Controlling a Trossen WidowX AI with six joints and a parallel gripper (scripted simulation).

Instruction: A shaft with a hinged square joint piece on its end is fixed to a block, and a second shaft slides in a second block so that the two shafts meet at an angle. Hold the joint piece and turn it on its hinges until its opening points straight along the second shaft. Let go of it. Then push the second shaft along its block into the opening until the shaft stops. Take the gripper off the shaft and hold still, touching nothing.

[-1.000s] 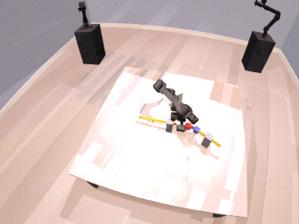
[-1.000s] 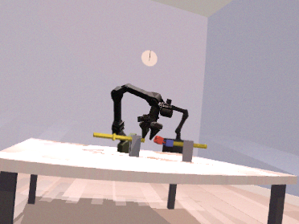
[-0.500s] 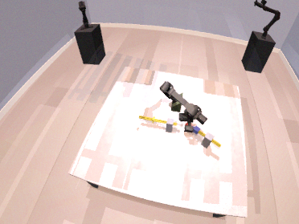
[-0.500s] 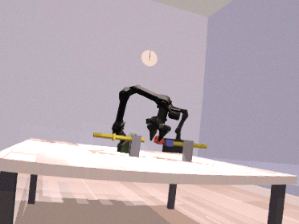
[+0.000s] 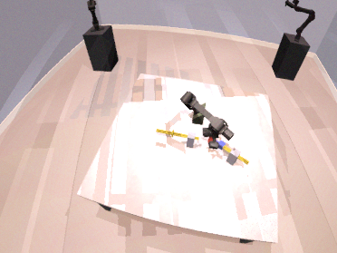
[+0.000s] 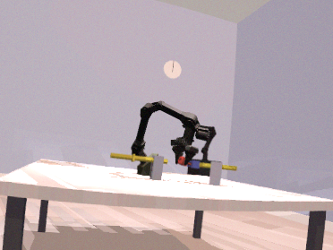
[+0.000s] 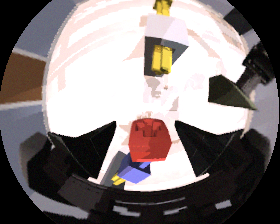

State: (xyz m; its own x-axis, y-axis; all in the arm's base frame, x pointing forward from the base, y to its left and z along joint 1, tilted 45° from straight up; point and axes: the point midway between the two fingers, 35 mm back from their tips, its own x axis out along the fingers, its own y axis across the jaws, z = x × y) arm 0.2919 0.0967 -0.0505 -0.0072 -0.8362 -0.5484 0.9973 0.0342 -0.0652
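The red square joint piece lies 20 mm to the left of my gripper tip and 20 mm above it.
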